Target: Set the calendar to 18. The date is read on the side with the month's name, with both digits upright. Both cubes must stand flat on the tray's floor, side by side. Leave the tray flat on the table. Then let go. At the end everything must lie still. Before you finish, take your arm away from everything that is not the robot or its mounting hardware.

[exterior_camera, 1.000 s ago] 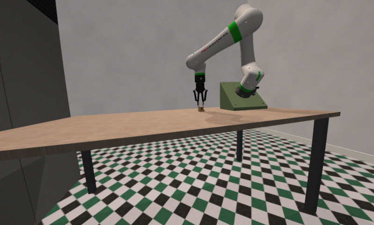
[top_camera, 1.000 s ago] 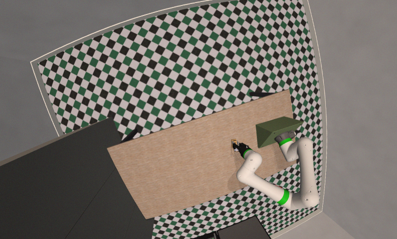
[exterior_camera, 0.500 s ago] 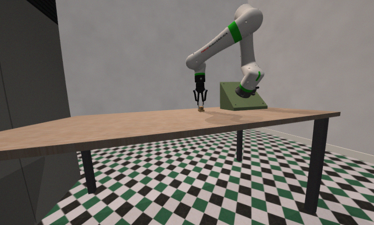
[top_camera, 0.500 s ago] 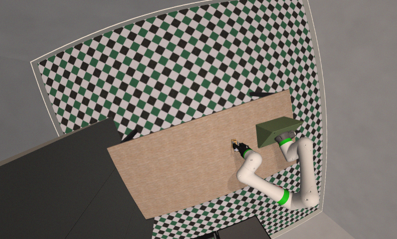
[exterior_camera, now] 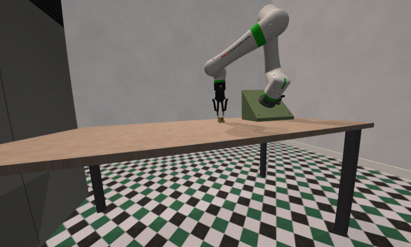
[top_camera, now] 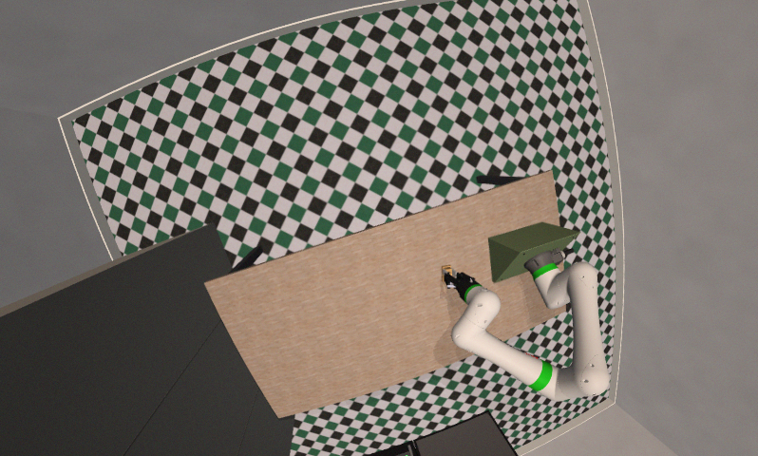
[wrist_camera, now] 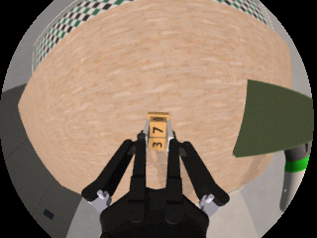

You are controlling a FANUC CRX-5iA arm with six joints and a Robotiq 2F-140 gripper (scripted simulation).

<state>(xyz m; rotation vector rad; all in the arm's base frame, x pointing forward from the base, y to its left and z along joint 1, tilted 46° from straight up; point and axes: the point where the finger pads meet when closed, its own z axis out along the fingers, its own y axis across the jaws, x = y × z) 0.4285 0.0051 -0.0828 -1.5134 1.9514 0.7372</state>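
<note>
Now: the tray 40 mm below my hand and 20 mm to the left of it.
</note>
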